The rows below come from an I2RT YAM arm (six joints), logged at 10 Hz.
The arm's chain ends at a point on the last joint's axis. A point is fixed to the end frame.
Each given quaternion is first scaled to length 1.
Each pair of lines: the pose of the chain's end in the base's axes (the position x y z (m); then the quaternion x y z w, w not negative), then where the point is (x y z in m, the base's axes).
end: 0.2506, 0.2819, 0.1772, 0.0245, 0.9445, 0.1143, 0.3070
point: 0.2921 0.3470 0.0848
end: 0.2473, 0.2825, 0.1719, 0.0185, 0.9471, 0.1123, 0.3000
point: 0.2868 0.3474 0.0784
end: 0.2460, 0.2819, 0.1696, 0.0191, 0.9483, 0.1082, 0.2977
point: 0.2852 0.3460 0.0754
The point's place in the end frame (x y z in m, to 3 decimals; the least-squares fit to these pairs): 0.027 0.041 0.110
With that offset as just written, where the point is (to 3 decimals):
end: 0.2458, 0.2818, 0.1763, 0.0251, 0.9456, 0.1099, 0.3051
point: 0.287 0.346 0.083
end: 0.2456, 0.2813, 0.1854, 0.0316, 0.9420, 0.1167, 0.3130
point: 0.289 0.347 0.094
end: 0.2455, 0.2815, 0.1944, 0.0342, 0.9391, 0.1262, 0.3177
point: 0.290 0.349 0.105
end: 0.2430, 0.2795, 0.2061, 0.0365, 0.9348, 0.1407, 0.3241
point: 0.289 0.349 0.119
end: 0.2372, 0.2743, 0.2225, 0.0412, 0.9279, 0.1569, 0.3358
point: 0.285 0.347 0.139
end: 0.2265, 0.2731, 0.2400, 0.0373, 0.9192, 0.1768, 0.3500
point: 0.276 0.349 0.161
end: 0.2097, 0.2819, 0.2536, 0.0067, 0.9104, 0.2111, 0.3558
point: 0.255 0.365 0.180
